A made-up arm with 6 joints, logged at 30 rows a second.
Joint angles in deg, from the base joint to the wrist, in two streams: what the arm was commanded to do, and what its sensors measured. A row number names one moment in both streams.
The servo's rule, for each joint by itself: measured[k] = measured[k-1] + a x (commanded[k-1-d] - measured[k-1]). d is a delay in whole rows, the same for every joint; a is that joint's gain. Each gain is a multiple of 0.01, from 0.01 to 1. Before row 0 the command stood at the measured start. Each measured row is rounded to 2 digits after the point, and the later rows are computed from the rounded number. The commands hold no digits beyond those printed.
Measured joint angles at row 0:
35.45 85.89 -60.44 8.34 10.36 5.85
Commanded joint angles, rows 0 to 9:
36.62 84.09 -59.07 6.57 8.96 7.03
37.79 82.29 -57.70 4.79 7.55 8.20
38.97 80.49 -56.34 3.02 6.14 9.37
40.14 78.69 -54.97 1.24 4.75 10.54
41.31 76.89 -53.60 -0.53 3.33 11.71
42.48 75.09 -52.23 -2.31 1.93 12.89
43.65 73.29 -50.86 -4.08 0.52 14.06
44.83 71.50 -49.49 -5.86 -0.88 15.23
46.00 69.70 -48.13 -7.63 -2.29 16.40
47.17 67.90 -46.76 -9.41 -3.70 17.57
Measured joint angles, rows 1 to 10:
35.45 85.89 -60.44 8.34 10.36 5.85
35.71 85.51 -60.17 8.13 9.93 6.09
36.17 84.83 -59.68 7.73 9.19 6.51
36.79 83.92 -59.01 7.16 8.24 7.08
37.53 82.82 -58.20 6.45 7.16 7.77
38.36 81.57 -57.28 5.61 5.97 8.56
39.27 80.21 -56.27 4.66 4.72 9.43
40.23 78.76 -55.19 3.61 3.42 10.36
41.24 77.24 -54.05 2.47 2.09 11.33
42.29 75.66 -52.87 1.26 0.73 12.34
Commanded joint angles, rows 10 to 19:
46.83 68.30 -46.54 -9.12 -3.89 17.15
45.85 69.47 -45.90 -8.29 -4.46 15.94
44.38 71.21 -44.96 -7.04 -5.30 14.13
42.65 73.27 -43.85 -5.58 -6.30 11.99
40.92 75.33 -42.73 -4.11 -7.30 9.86
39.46 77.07 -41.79 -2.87 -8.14 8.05
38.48 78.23 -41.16 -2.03 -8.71 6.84
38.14 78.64 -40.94 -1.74 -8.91 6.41
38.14 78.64 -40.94 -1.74 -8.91 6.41
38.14 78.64 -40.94 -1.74 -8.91 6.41
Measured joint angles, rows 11 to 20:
43.36 74.03 -51.65 -0.02 -0.64 13.39
44.12 72.83 -50.63 -1.11 -1.65 14.14
44.50 72.12 -49.68 -1.97 -2.52 14.50
44.47 71.93 -48.74 -2.58 -3.38 14.43
44.07 72.21 -47.76 -2.94 -4.29 13.94
43.38 72.87 -46.75 -3.08 -5.22 13.12
42.52 73.75 -45.76 -3.05 -6.13 12.11
41.63 74.69 -44.84 -2.93 -6.93 11.06
40.86 75.52 -44.06 -2.79 -7.54 10.13
40.26 76.18 -43.44 -2.66 -7.96 9.39

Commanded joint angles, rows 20 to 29:
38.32 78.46 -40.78 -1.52 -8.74 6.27
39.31 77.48 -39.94 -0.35 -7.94 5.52
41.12 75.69 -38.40 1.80 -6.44 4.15
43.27 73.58 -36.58 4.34 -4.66 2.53
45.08 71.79 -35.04 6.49 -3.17 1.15
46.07 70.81 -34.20 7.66 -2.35 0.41
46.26 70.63 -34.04 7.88 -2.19 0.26
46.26 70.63 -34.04 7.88 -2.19 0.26
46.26 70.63 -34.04 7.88 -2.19 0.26
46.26 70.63 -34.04 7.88 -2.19 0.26
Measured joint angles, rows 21 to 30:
39.79 76.70 -42.94 -2.55 -8.25 8.79
39.47 77.07 -42.51 -2.43 -8.40 8.29
39.43 77.16 -42.00 -2.18 -8.26 7.74
39.80 76.85 -41.28 -1.70 -7.70 7.02
40.56 76.16 -40.34 -0.98 -6.76 6.12
41.55 75.24 -39.28 -0.08 -5.65 5.13
42.54 74.31 -38.26 0.85 -4.63 4.19
43.36 73.54 -37.42 1.69 -3.87 3.40
44.00 72.93 -36.74 2.43 -3.35 2.77
44.50 72.45 -36.20 3.08 -2.99 2.27

